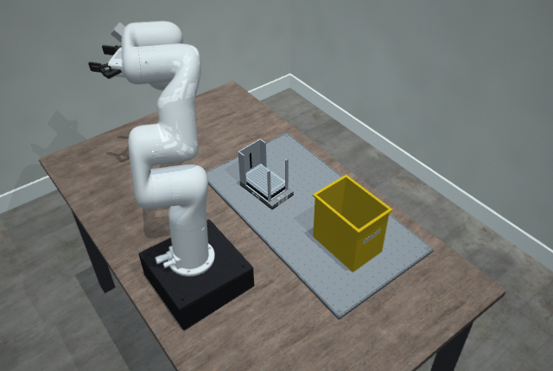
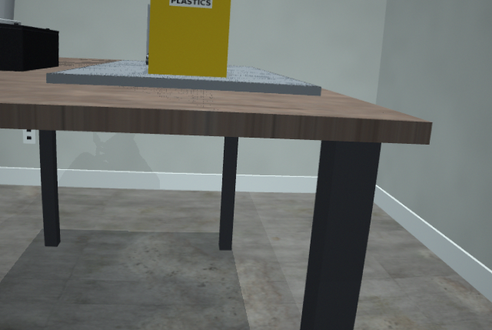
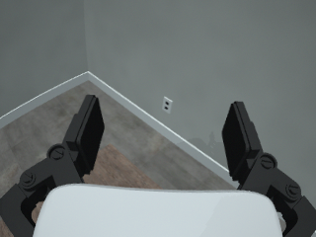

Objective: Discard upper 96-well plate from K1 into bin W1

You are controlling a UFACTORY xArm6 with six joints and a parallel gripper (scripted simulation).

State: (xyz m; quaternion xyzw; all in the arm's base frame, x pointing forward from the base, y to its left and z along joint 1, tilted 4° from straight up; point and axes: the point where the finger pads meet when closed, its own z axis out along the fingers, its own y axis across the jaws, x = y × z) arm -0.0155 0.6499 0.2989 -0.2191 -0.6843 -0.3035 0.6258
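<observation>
Now: the white 96-well plate 340 mm ahead of my hand, 450 mm to the right of it and 330 mm below it. The rest, counted from my hand: black plate (340 mm ahead, 450 mm to the right, 340 mm below); then yellow plastics bin W1 (430 mm ahead, 780 mm to the right, 280 mm below).
</observation>
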